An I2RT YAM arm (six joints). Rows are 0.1 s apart.
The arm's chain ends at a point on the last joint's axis. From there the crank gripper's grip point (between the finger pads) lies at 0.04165 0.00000 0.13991 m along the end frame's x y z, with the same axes.
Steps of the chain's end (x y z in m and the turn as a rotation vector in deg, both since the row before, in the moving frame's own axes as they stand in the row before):
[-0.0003, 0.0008, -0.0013, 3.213, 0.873, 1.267]
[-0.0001, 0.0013, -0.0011, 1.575, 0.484, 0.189]
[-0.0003, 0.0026, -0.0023, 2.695, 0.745, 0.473]
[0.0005, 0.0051, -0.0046, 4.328, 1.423, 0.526]
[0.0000, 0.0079, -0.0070, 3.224, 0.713, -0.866]
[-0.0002, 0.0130, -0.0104, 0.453, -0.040, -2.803]
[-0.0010, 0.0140, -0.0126, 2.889, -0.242, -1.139]
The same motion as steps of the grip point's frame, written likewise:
[0.0019, -0.0061, -0.0021, 3.213, 0.873, 1.267]
[0.0011, -0.0024, -0.0015, 1.575, 0.484, 0.189]
[0.0015, -0.0036, -0.0030, 2.695, 0.745, 0.473]
[0.0040, -0.0050, -0.0061, 4.328, 1.423, 0.526]
[0.0017, -0.0006, -0.0078, 3.224, 0.713, -0.866]
[-0.0004, 0.0099, -0.0104, 0.453, -0.040, -2.803]
[-0.0017, 0.0061, -0.0126, 2.889, -0.242, -1.139]

